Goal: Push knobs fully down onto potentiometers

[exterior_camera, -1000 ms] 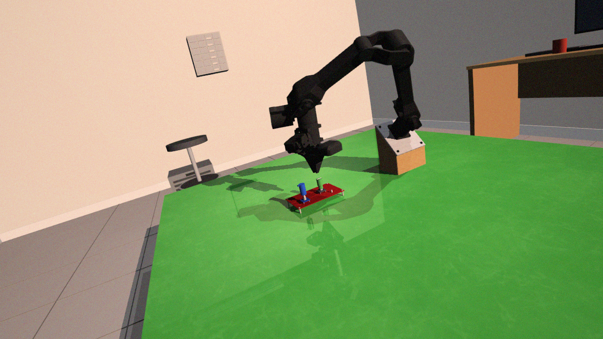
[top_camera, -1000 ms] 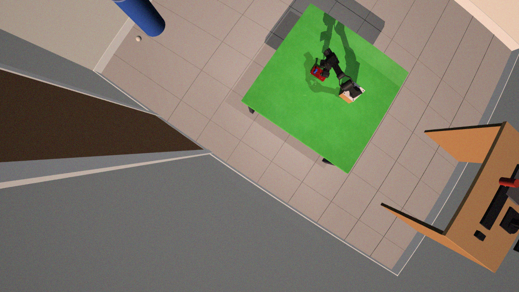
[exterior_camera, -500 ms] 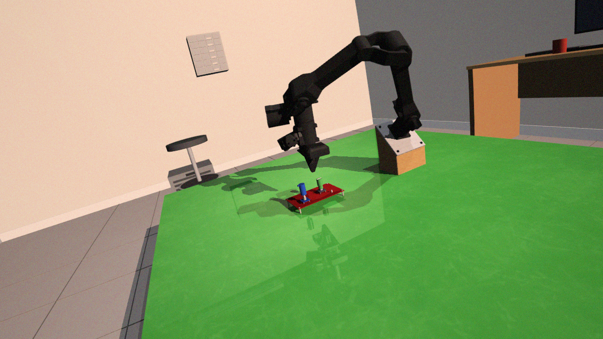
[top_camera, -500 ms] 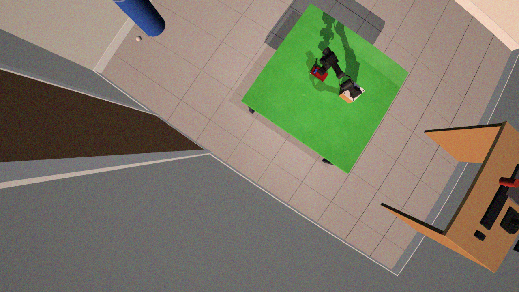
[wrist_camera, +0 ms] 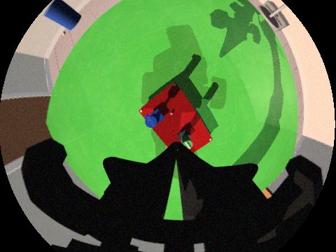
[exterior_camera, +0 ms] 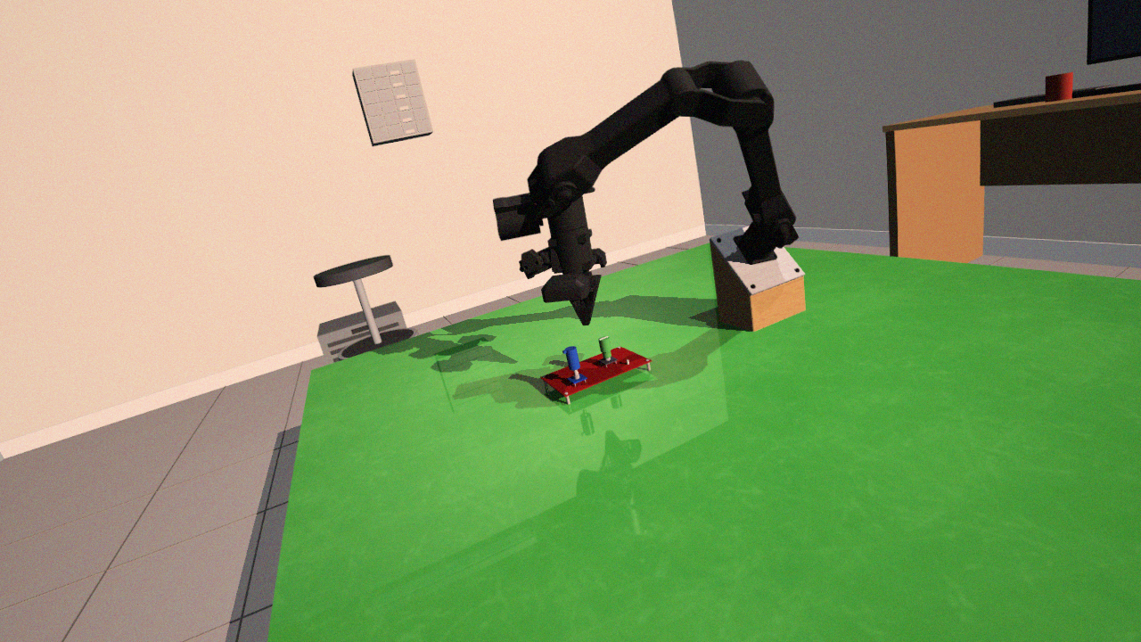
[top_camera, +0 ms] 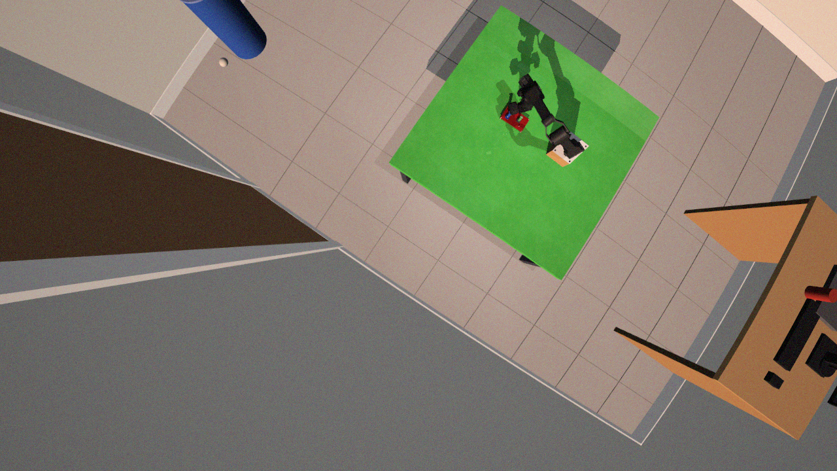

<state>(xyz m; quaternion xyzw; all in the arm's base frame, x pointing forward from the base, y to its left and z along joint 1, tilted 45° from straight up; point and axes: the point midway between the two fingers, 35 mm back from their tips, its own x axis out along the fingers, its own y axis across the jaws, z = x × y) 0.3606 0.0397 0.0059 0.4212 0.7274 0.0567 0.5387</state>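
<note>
The blue knob lies 40 mm below my gripper tip, 40 mm ahead of it and 20 mm to the left of it. The rest, counted from my gripper tip: green knob 50 mm below, 30 mm behind, 10 mm to the right.
</note>
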